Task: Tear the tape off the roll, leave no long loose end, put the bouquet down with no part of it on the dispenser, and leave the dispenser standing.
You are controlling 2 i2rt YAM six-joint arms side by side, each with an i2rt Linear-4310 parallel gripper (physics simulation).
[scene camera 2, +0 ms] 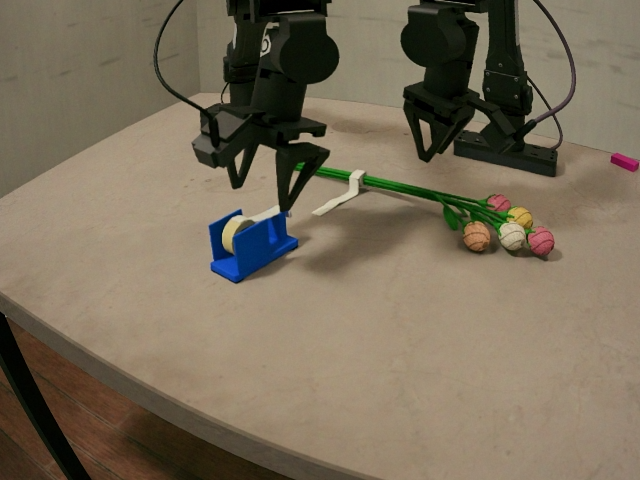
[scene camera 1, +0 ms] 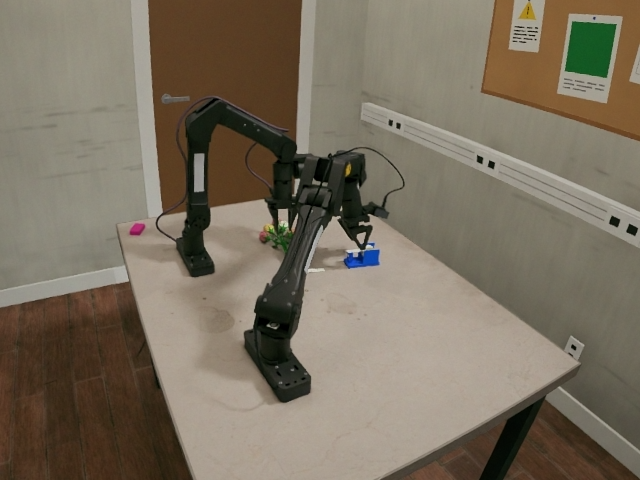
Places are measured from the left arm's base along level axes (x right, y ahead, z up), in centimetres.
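Pixels of known places: left gripper, fingertip midpoint: (scene camera 2: 430, 156) (scene camera 1: 283, 231); right gripper, fingertip midpoint: (scene camera 2: 259, 199) (scene camera 1: 358, 245); left arm's base, origin of the base link: (scene camera 1: 194, 253); right arm's base, origin of the base link: (scene camera 1: 275, 357).
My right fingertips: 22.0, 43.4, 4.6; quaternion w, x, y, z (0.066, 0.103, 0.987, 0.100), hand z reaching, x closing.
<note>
Ahead of a thing's pixels: the offset from my right fingertips to its top centre, as dx, dy, dz. "*": to the spot under its first point. Level surfaces: height alone.
The bouquet (scene camera 1: 281, 246) (scene camera 2: 403, 190) lies on its side on the table, apart from the blue dispenser {+0.1, +1.9, -0.9} (scene camera 1: 369, 258) (scene camera 2: 253, 253). White tape {* -3.5, -18.3, -4.3} (scene camera 2: 356, 178) wraps its stems, and a loose tail {* -1.6, -12.7, -6.5} (scene camera 1: 316, 270) (scene camera 2: 338, 200) sticks out, separate from the roll. The dispenser stands upright. It holds the tape roll {* -1.0, +6.5, -1.0} (scene camera 2: 235, 235), with a short strip {* -0.3, -0.7, -2.1} (scene camera 2: 266, 213) reaching its cutter end. My left gripper (scene camera 2: 433, 154) is partly open and empty, above and behind the stems. My right gripper (scene camera 2: 261, 197) is open over the dispenser, one fingertip close to the cutter end; contact cannot be told.
A small magenta block {-47.8, -56.8, -5.1} (scene camera 1: 136, 228) (scene camera 2: 624, 161) lies near the table's edge, beyond my left arm's base (scene camera 1: 195, 260) (scene camera 2: 504, 155). My right arm's base (scene camera 1: 279, 366) stands nearer the front in scene camera 1. The table {dz -6.6} (scene camera 1: 392, 372) (scene camera 2: 361, 335) ends near the wall.
</note>
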